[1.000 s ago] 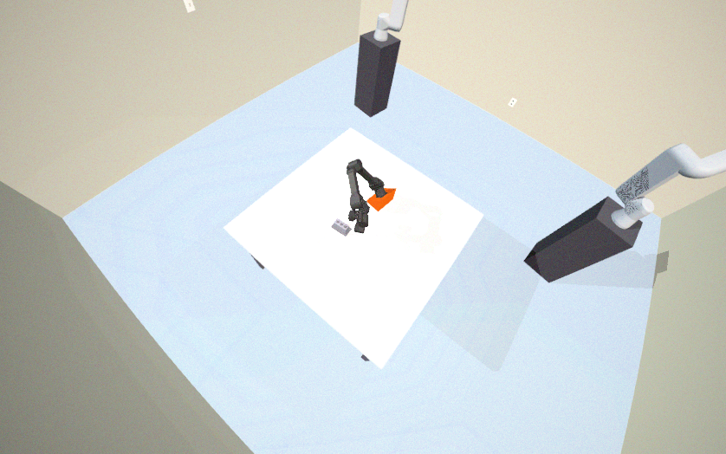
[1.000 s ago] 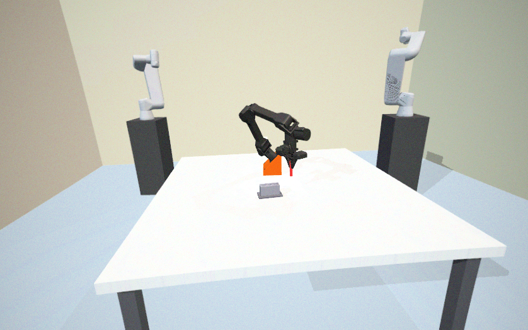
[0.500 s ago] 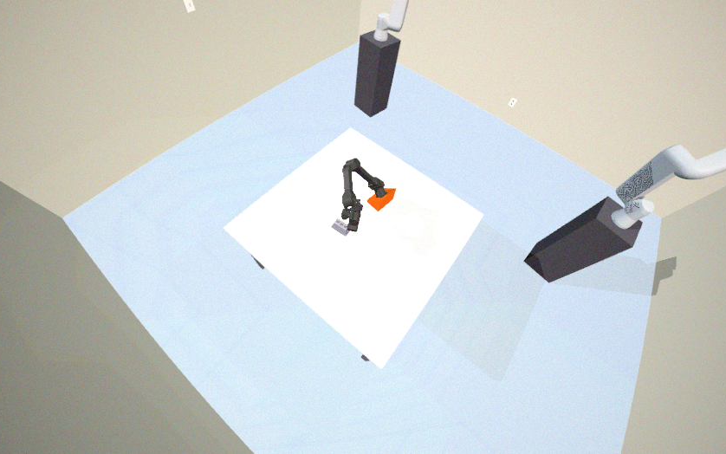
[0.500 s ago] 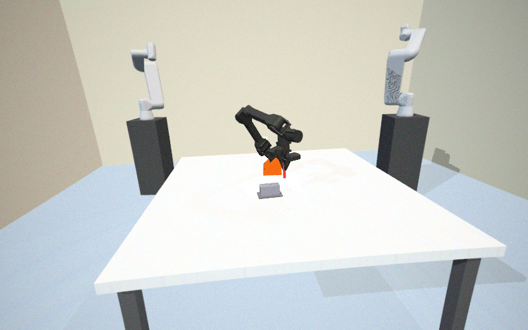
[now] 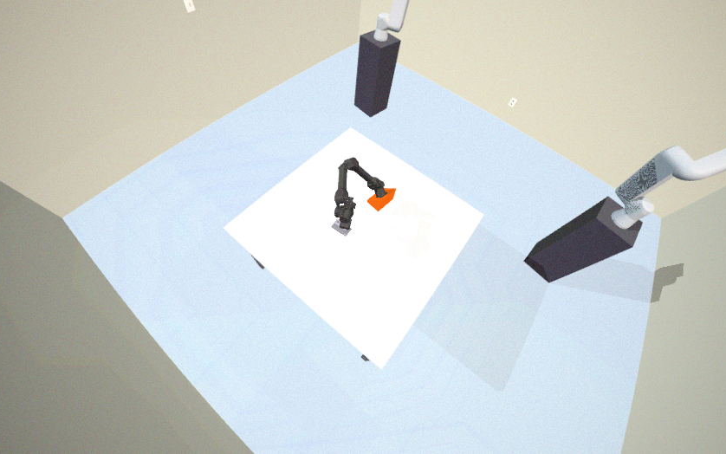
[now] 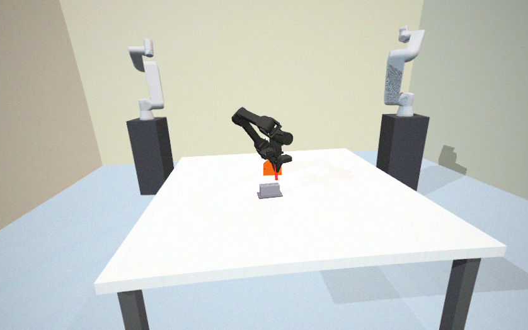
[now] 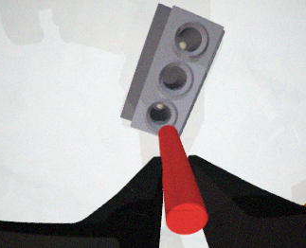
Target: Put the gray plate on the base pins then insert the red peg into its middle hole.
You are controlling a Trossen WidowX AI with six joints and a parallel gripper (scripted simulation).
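Right now the gray plate is 7 cm below my gripper tip, 4 cm to the right of it and 2 cm ahead of it. Also, from my gripper tip: red peg (right at my gripper tip); gray base (11 cm below, 4 cm to the right, 2 cm ahead).
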